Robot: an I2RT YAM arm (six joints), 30 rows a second.
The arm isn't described. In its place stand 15 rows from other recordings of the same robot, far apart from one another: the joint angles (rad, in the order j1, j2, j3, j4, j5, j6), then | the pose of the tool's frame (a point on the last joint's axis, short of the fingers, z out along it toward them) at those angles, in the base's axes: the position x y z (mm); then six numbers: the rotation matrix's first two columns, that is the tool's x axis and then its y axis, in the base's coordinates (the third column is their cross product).
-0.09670, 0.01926, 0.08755, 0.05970, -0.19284, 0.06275 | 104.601 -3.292 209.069 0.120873 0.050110 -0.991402 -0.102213 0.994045 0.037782
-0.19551, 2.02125, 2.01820, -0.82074, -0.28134, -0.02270 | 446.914 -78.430 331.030 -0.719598 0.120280 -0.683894 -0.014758 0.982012 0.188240
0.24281, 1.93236, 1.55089, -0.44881, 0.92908, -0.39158 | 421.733 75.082 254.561 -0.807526 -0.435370 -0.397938 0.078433 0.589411 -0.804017
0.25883, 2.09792, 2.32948, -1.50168, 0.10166, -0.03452 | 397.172 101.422 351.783 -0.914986 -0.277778 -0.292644 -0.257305 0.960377 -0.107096
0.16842, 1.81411, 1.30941, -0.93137, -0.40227, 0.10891 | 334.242 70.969 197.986 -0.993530 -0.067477 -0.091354 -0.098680 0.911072 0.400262
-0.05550, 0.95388, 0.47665, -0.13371, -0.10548, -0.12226 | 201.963 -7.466 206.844 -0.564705 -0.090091 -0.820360 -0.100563 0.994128 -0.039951
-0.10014, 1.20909, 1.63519, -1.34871, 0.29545, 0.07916 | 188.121 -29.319 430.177 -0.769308 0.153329 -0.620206 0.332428 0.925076 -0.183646
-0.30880, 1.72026, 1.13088, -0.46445, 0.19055, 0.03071 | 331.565 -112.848 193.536 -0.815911 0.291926 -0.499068 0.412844 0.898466 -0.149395
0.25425, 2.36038, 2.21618, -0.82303, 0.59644, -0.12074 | 505.653 110.746 238.391 -0.803149 -0.311678 -0.507749 0.003761 0.849575 -0.527454
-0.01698, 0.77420, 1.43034, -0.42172, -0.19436, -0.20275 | 94.819 5.267 520.383 0.261956 -0.202049 -0.943692 -0.120898 0.963265 -0.239799
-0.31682, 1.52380, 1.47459, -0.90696, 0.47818, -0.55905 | 295.312 -114.062 338.806 -0.938579 -0.187828 -0.289467 0.036503 0.780123 -0.624560
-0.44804, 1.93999, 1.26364, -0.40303, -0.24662, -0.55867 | 359.868 -163.324 157.466 -0.841465 -0.165870 -0.514221 -0.153027 0.985907 -0.067607
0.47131, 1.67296, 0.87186, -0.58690, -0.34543, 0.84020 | 244.046 137.899 136.234 -0.943690 0.305616 0.126676 0.330827 0.873324 0.357574
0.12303, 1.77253, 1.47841, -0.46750, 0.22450, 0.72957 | 401.365 41.645 283.529 -0.483718 0.594958 -0.641905 0.486514 0.792449 0.367870
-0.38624, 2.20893, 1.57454, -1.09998, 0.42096, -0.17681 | 358.397 -161.452 123.596 -0.949350 0.212768 0.231222 0.117021 0.922331 -0.368254
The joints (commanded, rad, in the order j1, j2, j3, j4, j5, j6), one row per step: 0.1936, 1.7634, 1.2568, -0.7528, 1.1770, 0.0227; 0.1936, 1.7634, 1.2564, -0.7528, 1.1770, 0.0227; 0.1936, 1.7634, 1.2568, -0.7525, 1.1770, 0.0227; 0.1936, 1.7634, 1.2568, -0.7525, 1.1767, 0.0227; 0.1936, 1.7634, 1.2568, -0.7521, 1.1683, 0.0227; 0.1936, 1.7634, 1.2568, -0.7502, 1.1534, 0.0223; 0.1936, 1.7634, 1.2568, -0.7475, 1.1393, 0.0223; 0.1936, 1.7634, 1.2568, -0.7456, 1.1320, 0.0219; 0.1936, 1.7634, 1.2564, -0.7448, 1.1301, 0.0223; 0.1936, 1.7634, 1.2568, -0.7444, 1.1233, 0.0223; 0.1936, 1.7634, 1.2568, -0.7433, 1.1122, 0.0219; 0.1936, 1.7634, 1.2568, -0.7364, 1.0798, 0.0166; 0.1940, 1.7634, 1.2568, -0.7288, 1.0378, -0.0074; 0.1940, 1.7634, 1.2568, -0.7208, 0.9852, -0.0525; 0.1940, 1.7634, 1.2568, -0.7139, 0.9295, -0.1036
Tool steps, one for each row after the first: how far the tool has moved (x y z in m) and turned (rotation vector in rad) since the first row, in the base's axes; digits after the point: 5 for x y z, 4 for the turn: -0.00006, -0.00001, -0.00011, -0.0001, 0.0004, 0.0000; 0.00002, 0.00000, 0.00001, 0.0001, -0.0003, 0.0000; 0.00003, 0.00001, 0.00000, 0.0003, -0.0002, 0.0001; 0.00012, 0.00015, -0.00025, 0.0083, 0.0009, 0.0027; 0.00038, 0.00041, -0.00066, 0.0224, 0.0021, 0.0074; 0.00071, 0.00069, -0.00102, 0.0361, 0.0020, 0.0118; 0.00091, 0.00084, -0.00120, 0.0431, 0.0019, 0.0142; 0.00094, 0.00087, -0.00134, 0.0451, 0.0015, 0.0147; 0.00108, 0.00101, -0.00143, 0.0516, 0.0019, 0.0168; 0.00124, 0.00122, -0.00173, 0.0620, 0.0032, 0.0205; 0.00204, 0.00191, -0.00251, 0.0918, 0.0069, 0.0330; 0.00295, 0.00297, -0.00351, 0.1247, 0.0275, 0.0574; 0.00396, 0.00419, -0.00476, 0.1603, 0.0667, 0.0956; 0.00488, 0.00553, -0.00607, 0.1956, 0.1111, 0.1399
